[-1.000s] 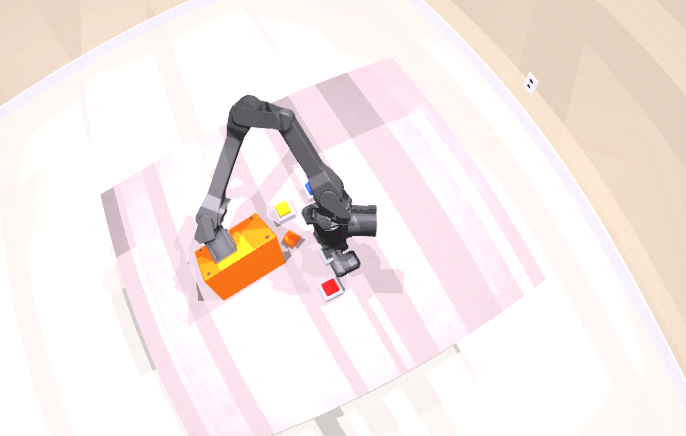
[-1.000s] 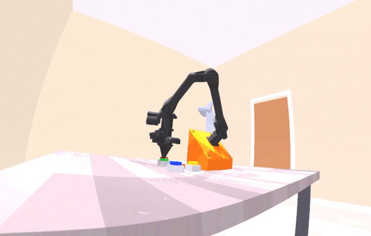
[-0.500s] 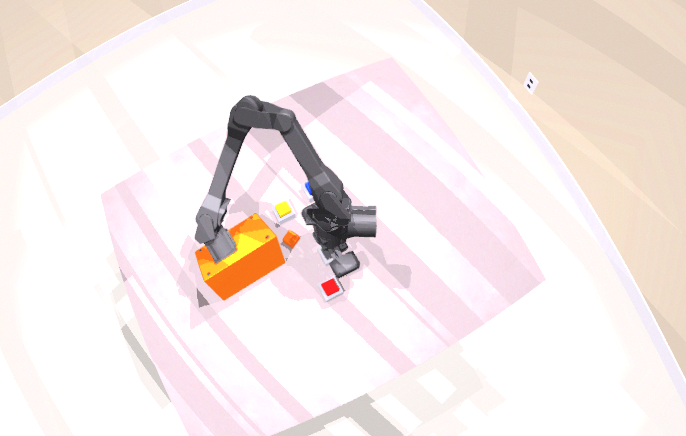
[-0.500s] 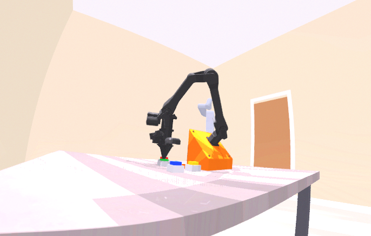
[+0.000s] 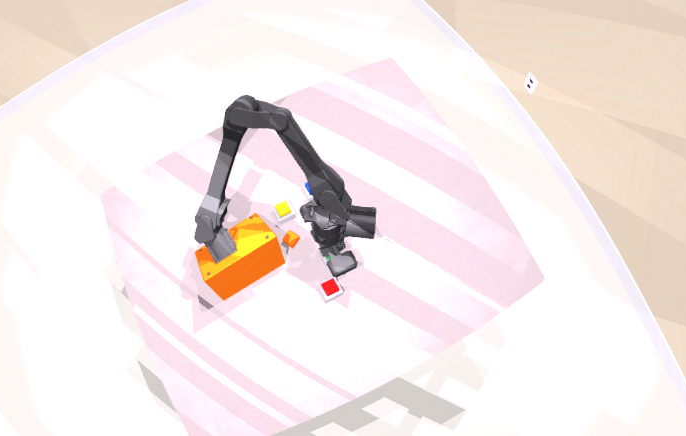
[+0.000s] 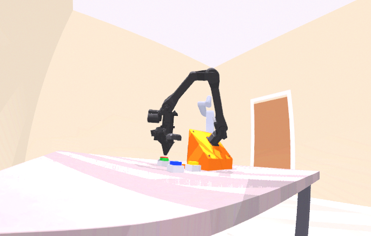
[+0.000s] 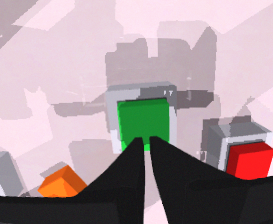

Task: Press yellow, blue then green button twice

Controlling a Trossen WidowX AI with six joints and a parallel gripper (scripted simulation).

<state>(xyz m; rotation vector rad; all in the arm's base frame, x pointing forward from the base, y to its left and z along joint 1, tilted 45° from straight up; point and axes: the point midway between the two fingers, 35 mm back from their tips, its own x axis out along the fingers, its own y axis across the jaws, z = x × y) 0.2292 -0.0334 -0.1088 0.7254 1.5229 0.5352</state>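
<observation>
My gripper tip is now 2 cm above the green button. From my gripper tip the other things lie so: red button 8 cm to the right, 5 cm behind, 2 cm below; yellow button 16 cm to the left, 3 cm behind, 2 cm below; small orange block 9 cm to the left, 6 cm behind, 4 cm below.
</observation>
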